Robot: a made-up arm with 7 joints.
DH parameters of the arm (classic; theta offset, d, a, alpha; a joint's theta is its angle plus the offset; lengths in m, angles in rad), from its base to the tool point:
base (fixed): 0 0 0 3.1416
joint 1: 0 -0.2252 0 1.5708
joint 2: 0 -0.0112 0 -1.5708
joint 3: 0 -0.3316 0 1.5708
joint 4: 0 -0.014 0 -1.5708
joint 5: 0 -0.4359 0 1.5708
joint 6: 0 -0.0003 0 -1.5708
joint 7: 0 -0.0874 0 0
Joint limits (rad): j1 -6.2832..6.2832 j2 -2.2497..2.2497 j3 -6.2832..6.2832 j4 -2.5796..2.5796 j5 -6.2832..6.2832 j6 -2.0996..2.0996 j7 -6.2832..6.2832
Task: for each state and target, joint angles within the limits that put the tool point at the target. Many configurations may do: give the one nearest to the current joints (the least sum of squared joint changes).
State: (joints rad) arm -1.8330 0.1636 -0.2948 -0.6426 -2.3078 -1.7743 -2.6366
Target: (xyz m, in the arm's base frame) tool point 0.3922 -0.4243 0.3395
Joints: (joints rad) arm -1.9821 -0.6192 -0.2397 -1.4974 -2.1691 -1.8206 -2.6366
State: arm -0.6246 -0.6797 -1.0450 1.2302 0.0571 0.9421 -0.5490
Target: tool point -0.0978 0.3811 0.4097
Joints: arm -0.5309 -0.5230 -1.1632 1.8994 0.0310 1.0265 -0.5490
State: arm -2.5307 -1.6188 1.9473 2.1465 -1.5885 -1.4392 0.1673
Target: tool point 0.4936 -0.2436 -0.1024
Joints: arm -2.0866 -1.5358 2.2095 1.3458 -1.4472 -1.3180 0.1673
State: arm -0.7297 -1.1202 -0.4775 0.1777 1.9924 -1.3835 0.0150
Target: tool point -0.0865 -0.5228 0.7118
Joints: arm -1.5548 -1.1691 -0.1168 0.5328 2.1044 -1.7348 0.0150
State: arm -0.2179 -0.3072 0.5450 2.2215 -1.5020 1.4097 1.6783
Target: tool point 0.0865 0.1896 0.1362
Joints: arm -0.7875 0.1570 -0.0715 2.5796 -1.2524 1.4976 1.6783
